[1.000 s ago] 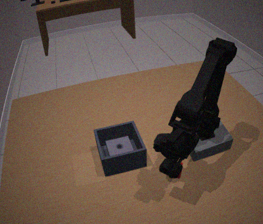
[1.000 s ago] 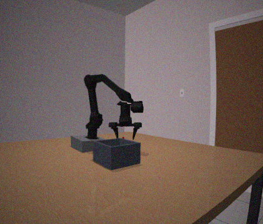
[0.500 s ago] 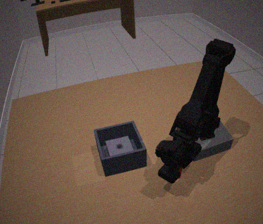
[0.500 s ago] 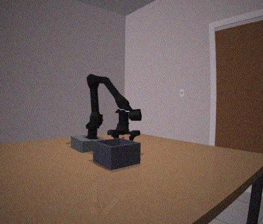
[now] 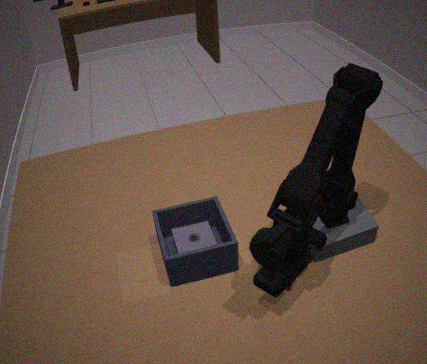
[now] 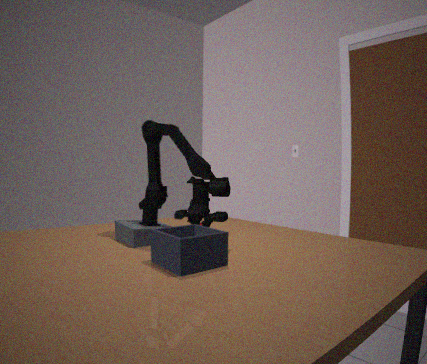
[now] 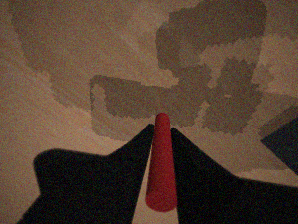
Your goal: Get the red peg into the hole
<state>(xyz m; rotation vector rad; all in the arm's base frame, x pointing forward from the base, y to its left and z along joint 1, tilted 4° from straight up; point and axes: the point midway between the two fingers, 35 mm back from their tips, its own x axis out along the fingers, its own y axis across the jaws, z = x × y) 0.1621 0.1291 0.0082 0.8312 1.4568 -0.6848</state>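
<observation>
Right now the plate is 18 cm ahead of my gripper tip, 16 cm to the right of it and 2 cm above it. From my gripper tip the other things lie so: grey box: 18 cm ahead, 16 cm to the right, 1 cm above; red peg: 2 cm above.
</observation>
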